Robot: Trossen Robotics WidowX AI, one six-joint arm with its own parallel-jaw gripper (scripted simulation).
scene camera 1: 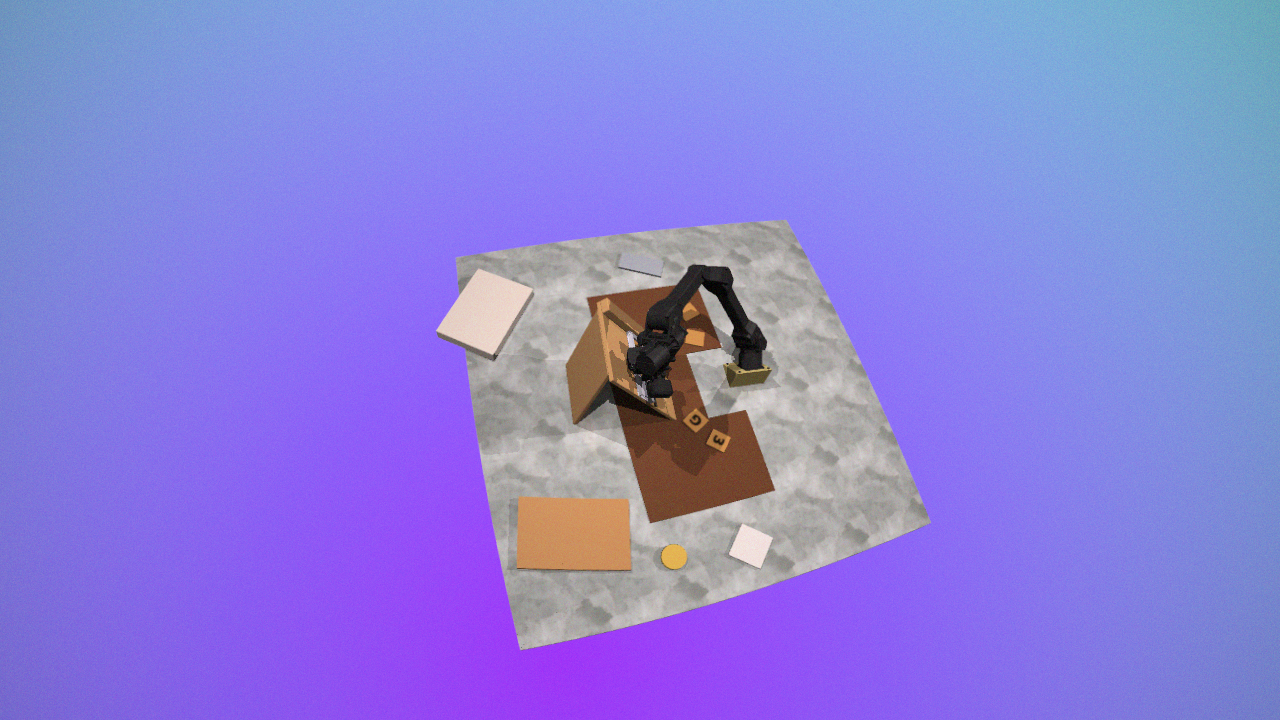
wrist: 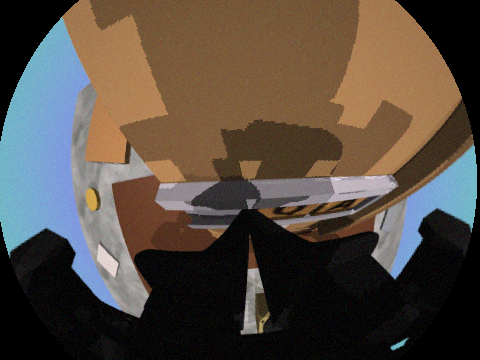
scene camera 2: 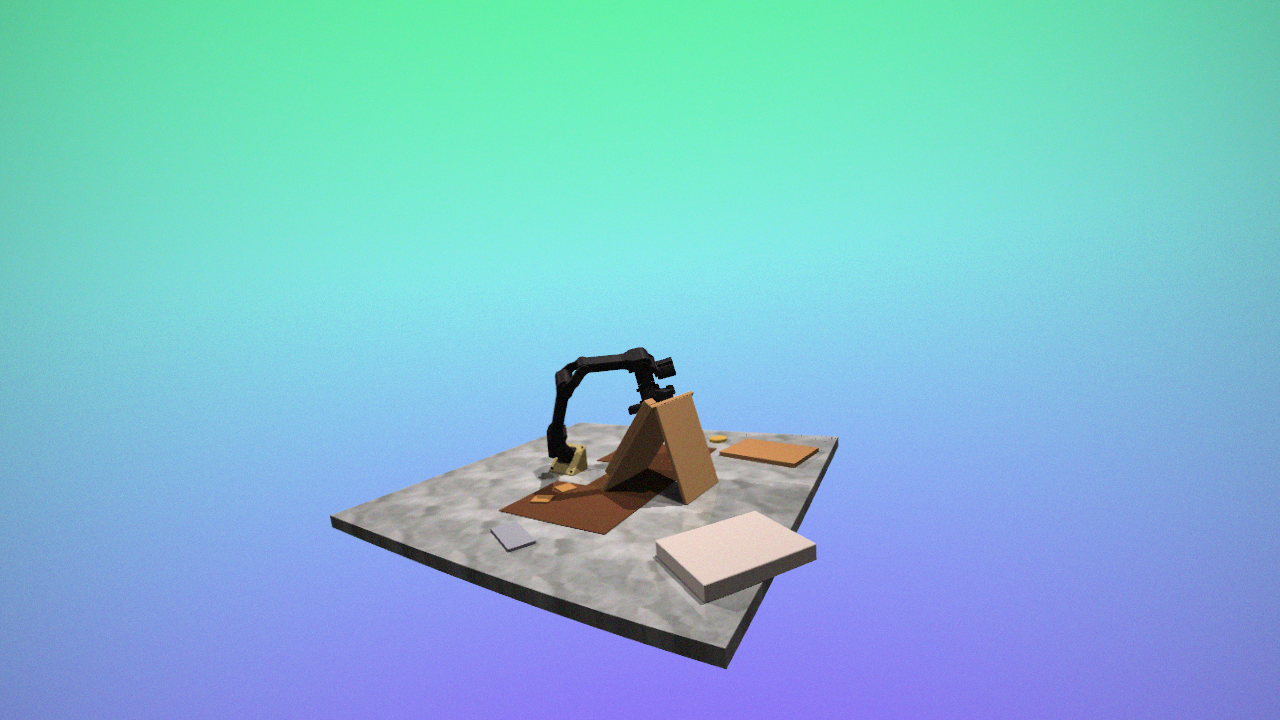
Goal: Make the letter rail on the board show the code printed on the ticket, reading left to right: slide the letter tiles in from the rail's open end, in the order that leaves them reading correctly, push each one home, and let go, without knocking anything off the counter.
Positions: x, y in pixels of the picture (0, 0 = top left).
pale box: scene camera 1; scene camera 2; not seen in the wrist view (hidden by a tan tent-shaped board)
orange panel: scene camera 1; wrist; scene camera 2 755, 450
same spot on pale box: [scene camera 1: 486, 311] = [scene camera 2: 733, 540]
same spot on orange panel: [wrist: 105, 142] = [scene camera 1: 609, 529]
